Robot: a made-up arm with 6 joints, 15 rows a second.
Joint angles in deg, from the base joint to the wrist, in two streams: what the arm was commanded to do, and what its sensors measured. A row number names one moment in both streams.
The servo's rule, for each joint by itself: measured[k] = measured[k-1] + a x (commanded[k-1-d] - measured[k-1]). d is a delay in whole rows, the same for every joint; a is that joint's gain. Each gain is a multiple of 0.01, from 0.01 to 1. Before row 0 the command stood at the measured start. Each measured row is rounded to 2 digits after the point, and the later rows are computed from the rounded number. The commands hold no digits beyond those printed.
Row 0, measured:
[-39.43, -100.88, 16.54, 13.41, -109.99, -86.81]
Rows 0 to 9, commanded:
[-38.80, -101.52, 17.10, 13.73, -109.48, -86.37]
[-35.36, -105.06, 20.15, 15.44, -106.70, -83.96]
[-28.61, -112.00, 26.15, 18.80, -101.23, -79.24]
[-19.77, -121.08, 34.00, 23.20, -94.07, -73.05]
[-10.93, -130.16, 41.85, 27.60, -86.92, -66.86]
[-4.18, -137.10, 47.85, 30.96, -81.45, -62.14]
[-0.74, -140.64, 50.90, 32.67, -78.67, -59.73]
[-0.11, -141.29, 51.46, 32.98, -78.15, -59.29]
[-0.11, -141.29, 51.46, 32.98, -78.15, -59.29]
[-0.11, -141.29, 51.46, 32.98, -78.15, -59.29]
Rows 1 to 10, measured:
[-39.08, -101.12, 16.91, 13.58, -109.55, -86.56]
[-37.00, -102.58, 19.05, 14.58, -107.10, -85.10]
[-32.30, -106.07, 23.74, 16.86, -102.05, -81.82]
[-25.28, -111.62, 30.51, 20.28, -95.19, -76.91]
[-17.24, -118.48, 37.99, 24.23, -88.08, -71.28]
[-9.93, -125.37, 44.50, 27.86, -82.38, -66.16]
[-4.78, -131.02, 48.72, 30.46, -79.19, -62.56]
[-2.16, -134.82, 50.53, 31.82, -78.30, -60.73]
[-1.01, -137.21, 51.14, 32.45, -78.17, -59.92]
[-0.51, -138.72, 51.35, 32.74, -78.15, -59.57]
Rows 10 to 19, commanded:
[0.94, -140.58, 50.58, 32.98, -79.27, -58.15]
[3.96, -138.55, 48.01, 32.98, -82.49, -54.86]
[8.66, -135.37, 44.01, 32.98, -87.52, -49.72]
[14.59, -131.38, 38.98, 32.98, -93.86, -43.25]
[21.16, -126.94, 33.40, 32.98, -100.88, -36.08]
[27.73, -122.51, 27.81, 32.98, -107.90, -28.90]
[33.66, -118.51, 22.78, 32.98, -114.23, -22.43]
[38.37, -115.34, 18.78, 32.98, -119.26, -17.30]
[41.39, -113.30, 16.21, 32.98, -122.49, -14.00]
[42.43, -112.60, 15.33, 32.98, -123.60, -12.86]
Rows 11 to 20, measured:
[0.30, -139.41, 50.84, 32.87, -79.11, -58.77]
[2.35, -139.09, 48.97, 32.93, -82.02, -56.58]
[5.88, -137.71, 45.70, 32.96, -86.75, -52.74]
[10.76, -135.37, 41.26, 32.97, -92.86, -47.43]
[16.58, -132.25, 36.07, 32.98, -99.76, -41.07]
[22.82, -128.65, 30.62, 32.98, -106.76, -34.25]
[28.89, -124.90, 25.45, 32.98, -113.18, -27.63]
[34.20, -121.36, 21.05, 32.98, -118.41, -21.85]
[38.23, -118.38, 17.86, 32.98, -121.92, -17.45]
[40.58, -116.24, 16.19, 32.98, -123.36, -14.88]

